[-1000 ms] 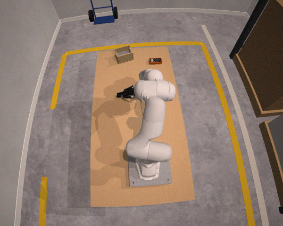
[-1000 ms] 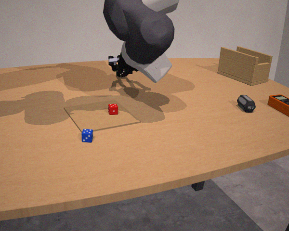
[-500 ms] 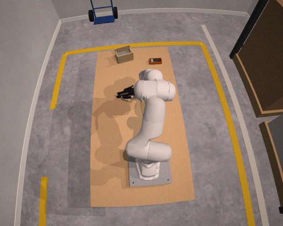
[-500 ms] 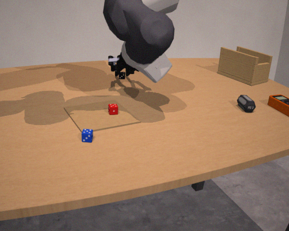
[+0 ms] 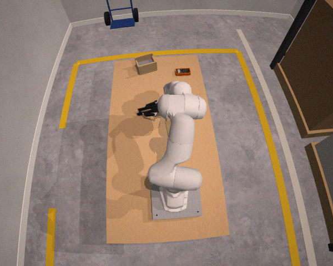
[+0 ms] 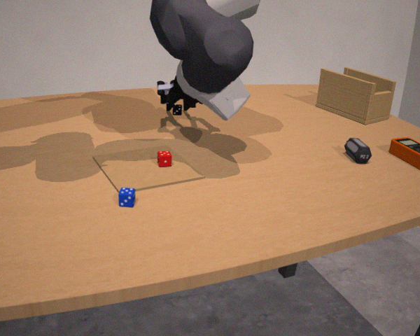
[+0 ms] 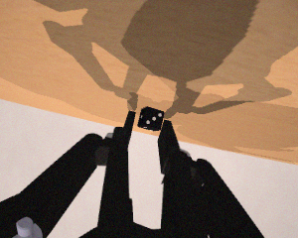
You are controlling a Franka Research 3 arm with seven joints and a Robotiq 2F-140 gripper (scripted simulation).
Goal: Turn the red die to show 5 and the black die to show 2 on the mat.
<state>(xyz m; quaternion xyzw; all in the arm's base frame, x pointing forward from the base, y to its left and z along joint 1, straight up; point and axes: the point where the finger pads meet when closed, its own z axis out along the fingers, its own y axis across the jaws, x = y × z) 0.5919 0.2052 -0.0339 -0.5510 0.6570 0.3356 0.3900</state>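
My hand is 10 mm to the right of the black die and 20 mm above it. Round my hand: dark grey device 260 mm ahead, 300 mm to the right, 10 mm below; then red die 110 mm behind, 260 mm to the right, 20 mm below; then thin tan mat 140 mm behind, 250 mm to the right, 30 mm below.
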